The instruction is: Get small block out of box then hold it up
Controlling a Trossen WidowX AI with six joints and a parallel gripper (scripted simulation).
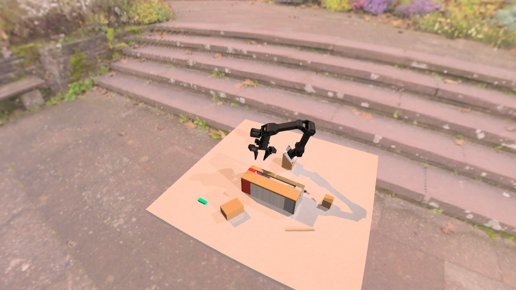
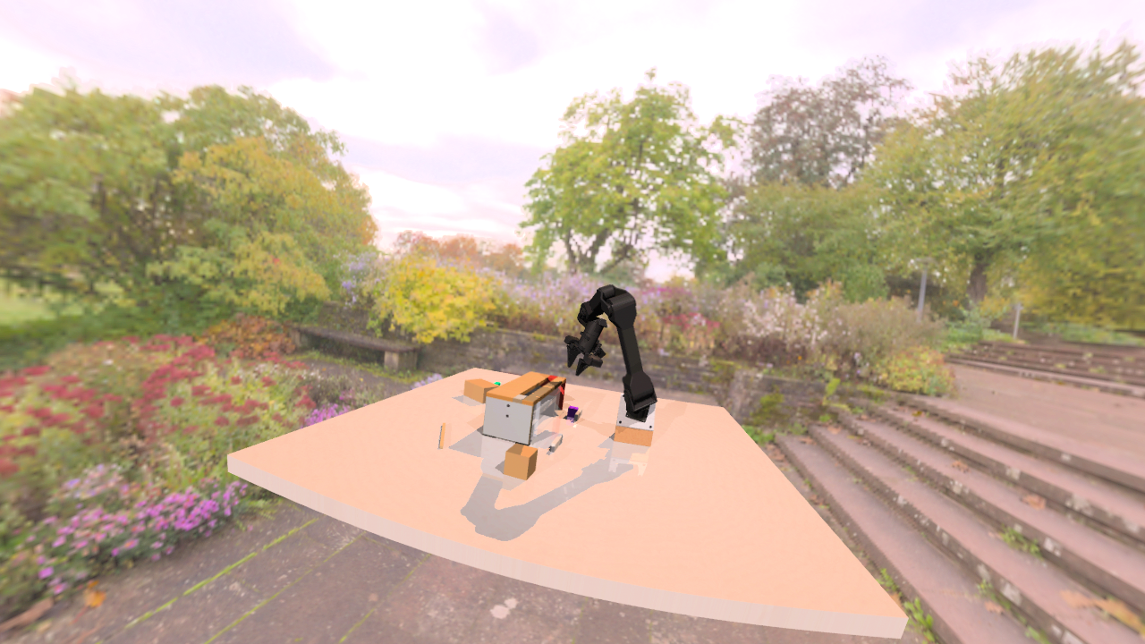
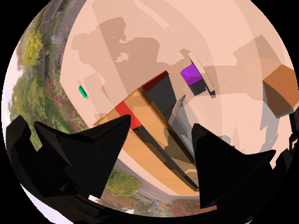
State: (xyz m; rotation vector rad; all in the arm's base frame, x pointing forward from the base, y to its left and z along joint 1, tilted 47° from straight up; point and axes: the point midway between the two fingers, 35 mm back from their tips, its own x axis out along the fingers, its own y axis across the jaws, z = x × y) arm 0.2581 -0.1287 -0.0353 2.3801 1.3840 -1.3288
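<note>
My gripper tip is 150 mm above the purple block and 20 mm past it. Also, from my gripper tip: box 160 mm to the left, 100 mm below, 50 mm ahead; then thin wooden stick 430 mm to the left, 240 mm ahead, 160 mm below; then green piece 390 mm ahead, 190 mm to the right, 160 mm below.
</note>
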